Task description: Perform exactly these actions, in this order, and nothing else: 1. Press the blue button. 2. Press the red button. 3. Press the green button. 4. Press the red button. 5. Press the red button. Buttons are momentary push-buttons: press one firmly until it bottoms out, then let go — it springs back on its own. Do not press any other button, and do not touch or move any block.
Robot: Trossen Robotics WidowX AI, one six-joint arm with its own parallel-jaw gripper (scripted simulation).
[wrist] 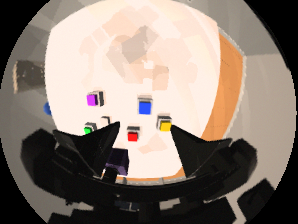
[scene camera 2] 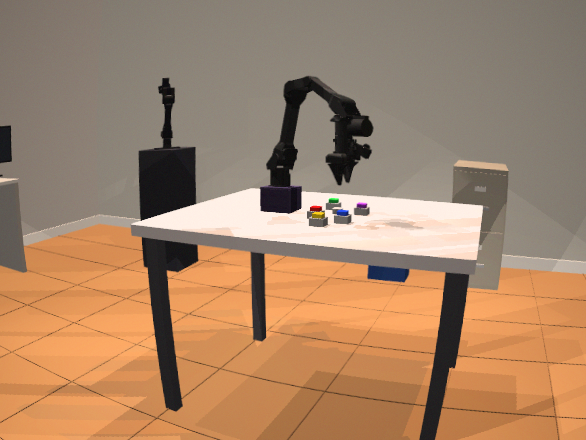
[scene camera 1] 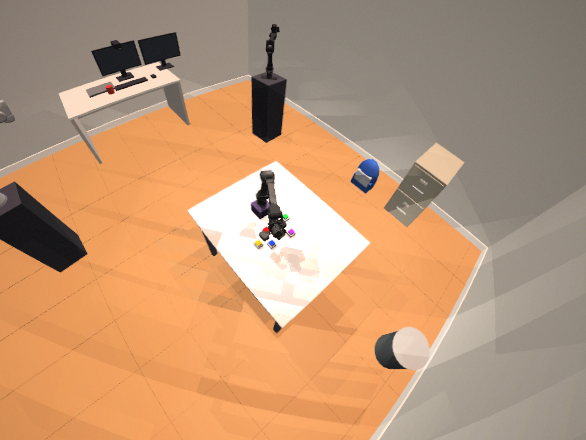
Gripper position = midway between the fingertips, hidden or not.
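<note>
My gripper [scene camera 2: 343,184] [wrist: 145,125] is open and holds nothing.
</note>
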